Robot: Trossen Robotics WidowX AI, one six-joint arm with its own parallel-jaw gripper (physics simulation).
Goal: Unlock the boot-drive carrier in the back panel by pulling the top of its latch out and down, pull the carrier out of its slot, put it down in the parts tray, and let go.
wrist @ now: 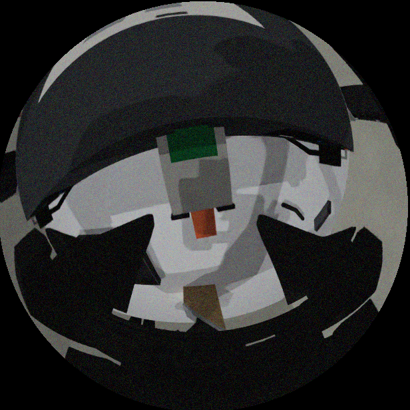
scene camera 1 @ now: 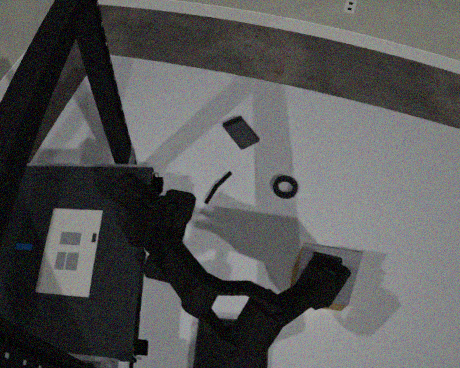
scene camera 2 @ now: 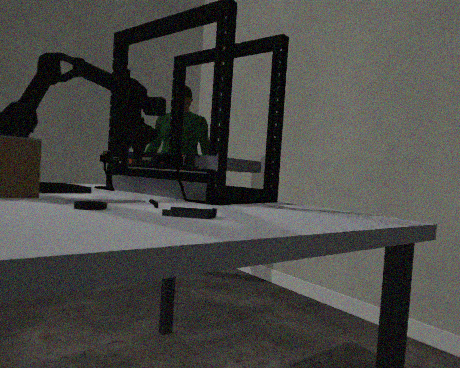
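Seen in the pictures: gripper, fingertip midpoint: (scene camera 2: 131,164); arm's base, link origin: (scene camera 1: 323,268) (scene camera 2: 13,150).
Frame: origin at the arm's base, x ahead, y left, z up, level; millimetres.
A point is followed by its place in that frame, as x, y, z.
Note:
The boot-drive carrier (wrist: 202,175) is a grey block with a green patch, showing below the dark panel edge in the wrist view. Its orange latch (wrist: 204,223) (scene camera 2: 131,161) {320, 25, -5} sticks out at the near end. How much of the carrier is inside the slot cannot be told. My gripper (wrist: 206,219) (scene camera 2: 140,150) is open and empty, with its fingertips on either side of the latch in the wrist view, apart from it. In scene camera 1 the arm hides the fingertips. The black parts tray (scene camera 1: 225,350) {164, 197, -111} (scene camera 2: 65,188) {158, 125, -100} (wrist: 150,270) lies on the table, partly hidden by the arm and a finger.
The dark server chassis (scene camera 1: 115,315) {382, 213, 29} (wrist: 195,75) stands by black rack posts (scene camera 1: 107,95) {496, -145, 239} (scene camera 2: 222,100) {497, -186, 189}. A dark block (scene camera 1: 241,132) {269, -411, -113} (scene camera 2: 190,213) {253, -432, -105}, a short black strip (scene camera 1: 217,187) {286, -206, -107} and a black ring (scene camera 1: 276,192) {134, -230, -106} (scene camera 2: 90,205) {103, -285, -105} lie on the table. A person in green (scene camera 2: 192,127) is behind the rack.

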